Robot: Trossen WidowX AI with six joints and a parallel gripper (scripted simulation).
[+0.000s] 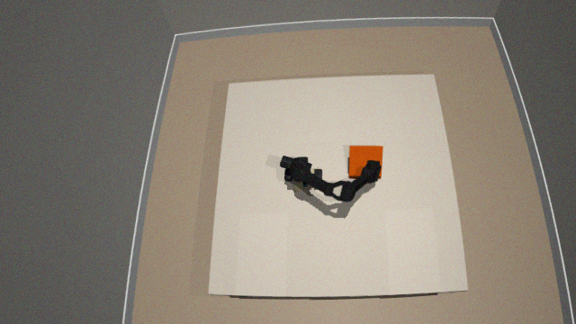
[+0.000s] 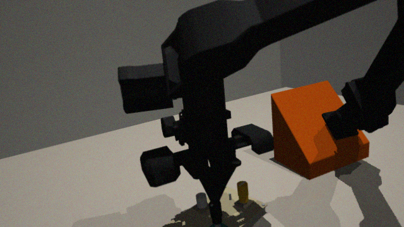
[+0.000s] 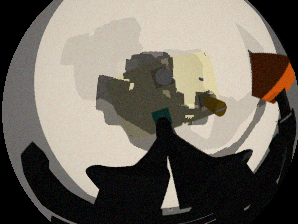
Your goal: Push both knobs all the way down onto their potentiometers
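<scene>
Now: the black knob 10 mm below my gripper tip. Also, from my gripper tip: yellow knob (60 mm behind, 30 mm to the right, 20 mm below).
</scene>
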